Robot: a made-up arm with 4 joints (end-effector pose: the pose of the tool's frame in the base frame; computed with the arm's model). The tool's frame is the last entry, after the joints.
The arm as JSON. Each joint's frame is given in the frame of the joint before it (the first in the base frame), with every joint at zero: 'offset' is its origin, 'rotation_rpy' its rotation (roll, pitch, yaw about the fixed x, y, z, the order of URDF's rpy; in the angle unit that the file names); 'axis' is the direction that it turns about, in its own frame. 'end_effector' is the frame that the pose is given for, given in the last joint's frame.
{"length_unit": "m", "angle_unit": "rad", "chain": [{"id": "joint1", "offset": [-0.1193, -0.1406, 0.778], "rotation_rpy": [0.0, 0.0, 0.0], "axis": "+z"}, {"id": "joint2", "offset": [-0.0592, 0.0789, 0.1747], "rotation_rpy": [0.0, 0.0, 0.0], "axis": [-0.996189, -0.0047, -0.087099]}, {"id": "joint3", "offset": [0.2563, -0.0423, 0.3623], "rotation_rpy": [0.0, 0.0, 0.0], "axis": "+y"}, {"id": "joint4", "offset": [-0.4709, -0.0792, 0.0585], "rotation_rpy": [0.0, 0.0, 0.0], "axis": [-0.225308, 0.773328, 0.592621]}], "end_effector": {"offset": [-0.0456, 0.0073, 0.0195], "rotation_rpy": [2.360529, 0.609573, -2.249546]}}
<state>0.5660 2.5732 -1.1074 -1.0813</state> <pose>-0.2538 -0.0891 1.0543 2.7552 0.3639 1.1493</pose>
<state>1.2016 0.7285 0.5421 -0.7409</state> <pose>-0.6265 -0.1666 1.5161 -2.4706 1.7630 0.4232</pose>
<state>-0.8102 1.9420 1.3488 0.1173</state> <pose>0.7239 0.3144 0.7773 -1.7874 -1.8418 -0.0719</pose>
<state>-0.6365 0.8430 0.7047 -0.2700</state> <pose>0.1073 0.4025 1.5308 -0.2623 -2.8904 -0.6387</pose>
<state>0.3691 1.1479 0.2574 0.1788</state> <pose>-0.5675 0.2963 1.2860 1.1882 -2.2796 -0.0022</pose>
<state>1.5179 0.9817 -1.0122 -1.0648</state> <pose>-0.1252 -0.2589 0.9995 -1.9044 -0.6750 0.6221</pose>
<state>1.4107 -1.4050 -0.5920 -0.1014</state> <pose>-0.0689 -0.4049 0.8514 -1.1994 0.2136 2.7971</pose>
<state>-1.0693 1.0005 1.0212 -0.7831</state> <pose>0.5103 0.2076 1.4827 -1.1353 -2.8491 -0.0674</pose>
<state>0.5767 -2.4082 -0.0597 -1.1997</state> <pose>-0.2521 -0.3773 0.5849 1.0511 0.3550 2.3004</pose>
